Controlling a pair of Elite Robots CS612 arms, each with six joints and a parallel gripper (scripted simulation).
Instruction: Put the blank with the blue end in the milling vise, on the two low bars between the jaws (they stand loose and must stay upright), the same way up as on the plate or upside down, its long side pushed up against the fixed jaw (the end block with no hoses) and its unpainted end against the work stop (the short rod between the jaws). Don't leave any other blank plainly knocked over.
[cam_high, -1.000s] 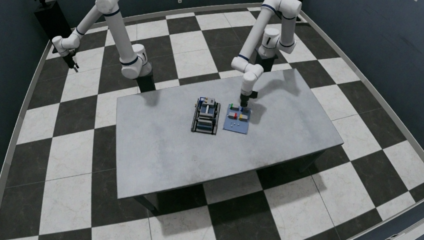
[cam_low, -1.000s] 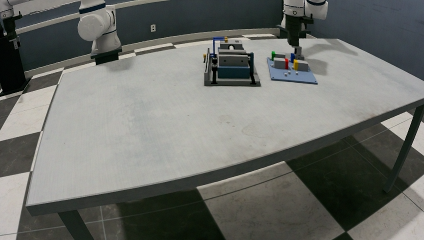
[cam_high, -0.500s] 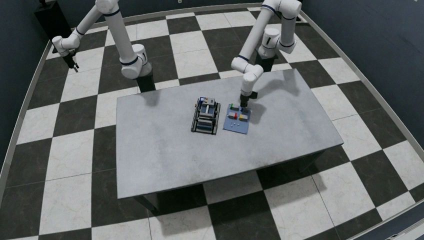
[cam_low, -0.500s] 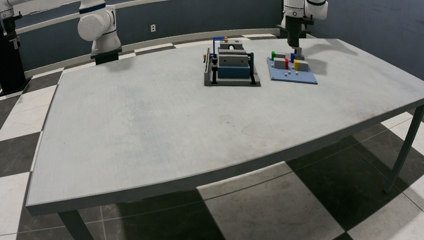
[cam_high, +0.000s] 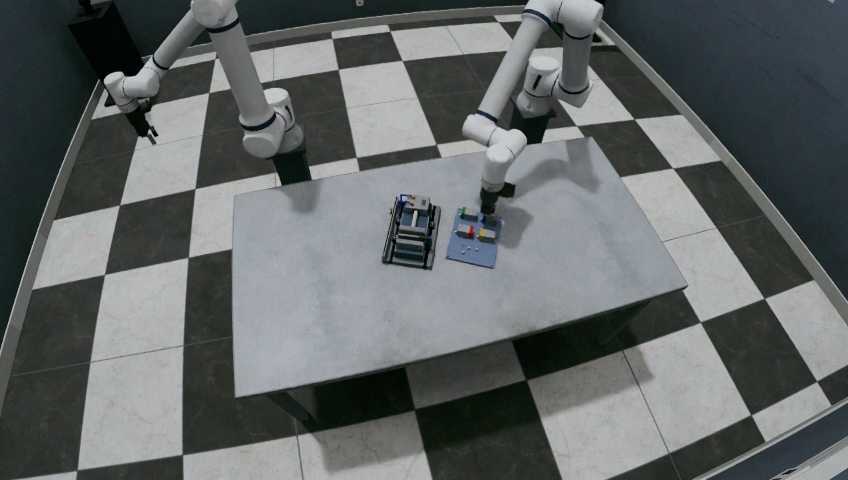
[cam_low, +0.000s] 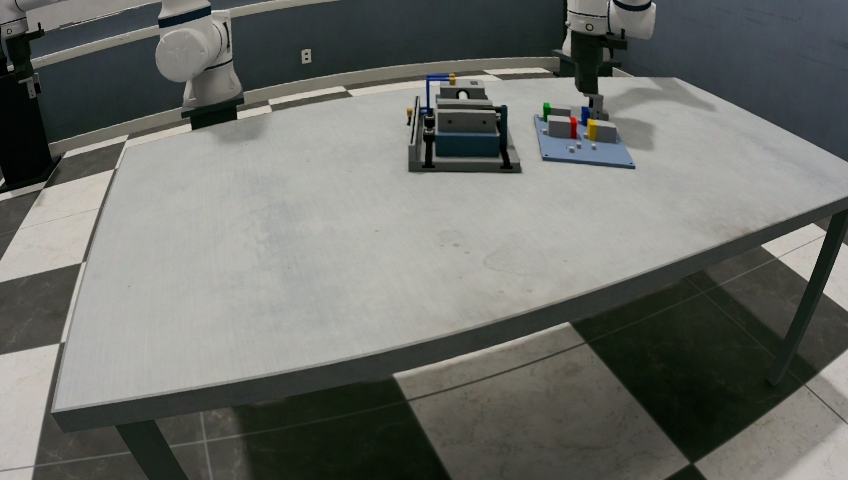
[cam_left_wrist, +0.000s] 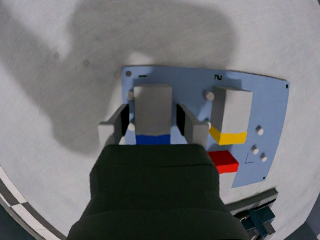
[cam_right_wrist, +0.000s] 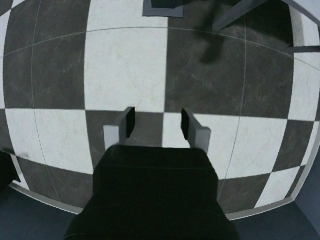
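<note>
The blue-ended blank lies 20 mm below my left hand. Also, from my left hand: green-ended blank (40 mm behind, 80 mm to the right, 20 mm below); yellow-ended blank (80 mm ahead, 40 mm to the right, 20 mm below); blue plate (60 mm ahead, 80 mm to the right, 40 mm below).
</note>
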